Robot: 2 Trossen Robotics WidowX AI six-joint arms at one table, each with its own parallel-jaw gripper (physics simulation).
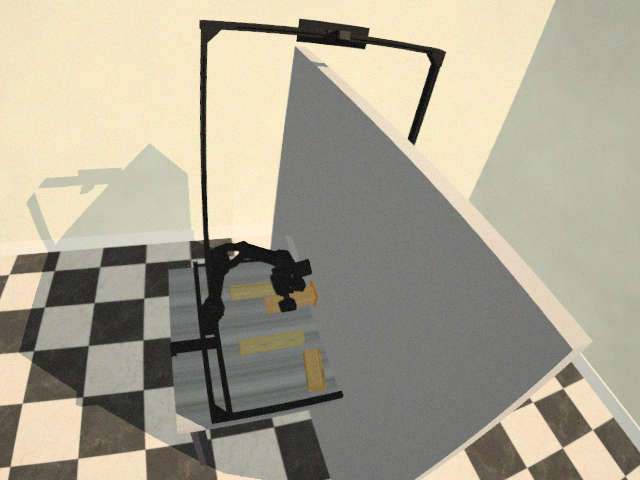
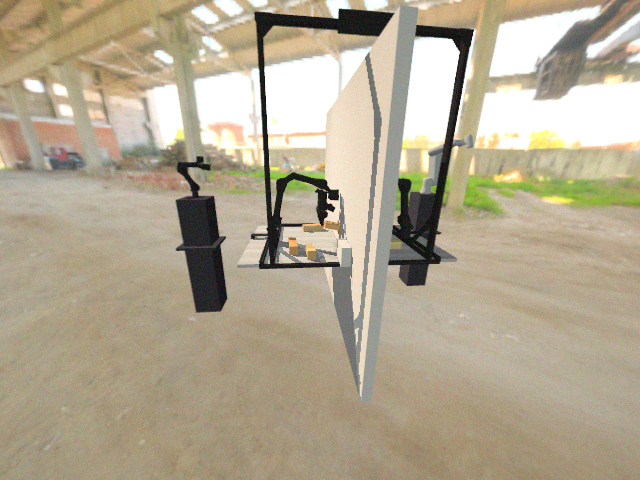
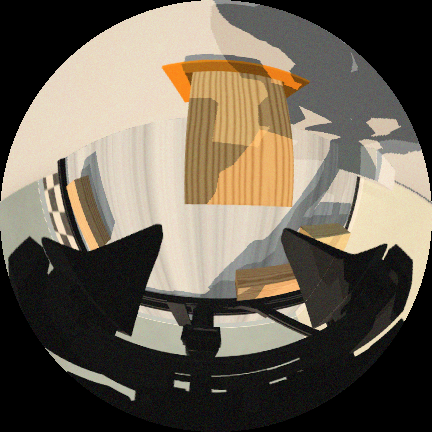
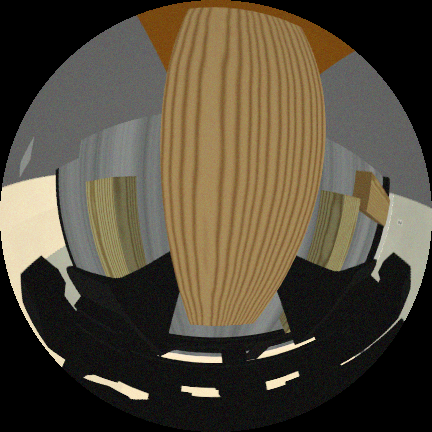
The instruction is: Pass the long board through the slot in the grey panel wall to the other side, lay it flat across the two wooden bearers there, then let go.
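Places are measured from the left arm's base along level axes (x ahead, y left, z up), in centimetres.
Pixels of known places: left gripper, fingertip midpoint: [image 2: 321, 223] [image 3: 224, 232]; right gripper, fingertip midpoint: [image 4: 227, 250]; left arm's base at its link origin: [image 3: 203, 309]; right arm's base at its link origin: [image 1: 208, 328] [image 2: 404, 236] [image 4: 232, 347].
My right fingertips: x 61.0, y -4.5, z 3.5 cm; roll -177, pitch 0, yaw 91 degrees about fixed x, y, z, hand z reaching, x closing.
Observation:
Ahead of a thing's pixels: the offset from my right fingertips to its top centre.
The long striped board [image 1: 305, 296] [image 2: 332, 225] [image 3: 240, 150] [image 4: 240, 150] runs through the orange-framed slot [image 1: 315, 295] [image 3: 176, 82] [image 4: 155, 30] in the grey panel wall [image 1: 387, 258] [image 2: 356, 155] and shows on both sides of it. On the right arm's side, two pale wooden bearers, one {dy -12.1, dx +7.2, dz -1.0 cm} [image 1: 250, 290] [image 4: 107, 220] and the other {dy +15.1, dx +7.5, dz -1.0 cm} [image 1: 271, 342] [image 4: 337, 227], lie on either side of the board's line. My right gripper [image 1: 286, 299] [image 4: 227, 250] is shut on the board's sides near its end. My left gripper [image 2: 321, 222] [image 3: 224, 232] is open and empty, just short of the board's other end.
A wooden block {dy +29.8, dx -5.4, dz -1.6 cm} [image 1: 314, 369] [image 4: 372, 195] lies by the wall beyond one bearer. On the left arm's side, several blocks {dy -11.4, dx -47.7, dz -0.4 cm} [image 2: 293, 245] {dy -21.4, dx -37.5, dz -0.4 cm} [image 2: 310, 251] {dy +29.3, dx -32.5, dz -1.0 cm} [image 3: 90, 212] [image 3: 265, 282] lie on the table. A black frame [image 1: 203, 155] [image 2: 264, 129] stands around the table, with a low front bar.

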